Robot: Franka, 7 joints.
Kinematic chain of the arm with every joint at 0, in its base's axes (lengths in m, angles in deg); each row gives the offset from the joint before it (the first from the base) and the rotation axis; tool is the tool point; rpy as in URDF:
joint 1: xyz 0 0 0.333 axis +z
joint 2: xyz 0 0 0 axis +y
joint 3: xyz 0 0 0.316 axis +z
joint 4: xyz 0.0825 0 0 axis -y
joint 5: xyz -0.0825 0 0.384 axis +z
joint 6: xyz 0 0 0 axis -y
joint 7: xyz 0.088 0 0 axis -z
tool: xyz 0 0 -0.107 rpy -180 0 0
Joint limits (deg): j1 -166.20..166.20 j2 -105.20..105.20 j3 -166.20..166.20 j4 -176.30..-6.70 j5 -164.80..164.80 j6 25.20..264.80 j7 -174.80..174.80
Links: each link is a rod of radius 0.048 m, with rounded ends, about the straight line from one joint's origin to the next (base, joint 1, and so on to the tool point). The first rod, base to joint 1, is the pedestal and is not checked.
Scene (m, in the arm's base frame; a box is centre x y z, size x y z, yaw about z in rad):
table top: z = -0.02
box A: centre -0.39 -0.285 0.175 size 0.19 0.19 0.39 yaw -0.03
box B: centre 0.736 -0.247 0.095 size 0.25 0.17 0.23 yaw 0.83
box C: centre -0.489 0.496 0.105 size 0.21 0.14 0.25 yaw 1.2
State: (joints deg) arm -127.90 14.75 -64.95 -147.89 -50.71 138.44 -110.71
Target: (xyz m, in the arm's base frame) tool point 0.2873 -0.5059 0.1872
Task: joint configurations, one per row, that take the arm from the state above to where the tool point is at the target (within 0.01 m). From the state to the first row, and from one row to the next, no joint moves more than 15 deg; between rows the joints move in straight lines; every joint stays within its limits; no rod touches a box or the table.
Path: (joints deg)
1: -117.17 5.75 -65.09 -140.93 -60.32 137.00 -98.83
2: -106.44 -3.24 -65.24 -133.96 -69.94 135.56 -86.95
3: -95.71 -12.24 -65.38 -127.00 -79.55 134.12 -75.07
4: -84.98 -21.23 -65.52 -120.04 -89.16 132.68 -63.19
5: -80.54 -11.42 -52.42 -120.09 -81.57 136.87 -72.69
6: -76.11 -1.61 -39.32 -120.14 -73.97 141.07 -82.20
7: -71.67 8.20 -26.22 -120.19 -66.38 145.26 -91.70
8: -67.24 18.02 -13.12 -120.24 -58.78 149.46 -101.21
9: -62.80 27.83 -0.01 -120.29 -51.19 153.65 -110.71

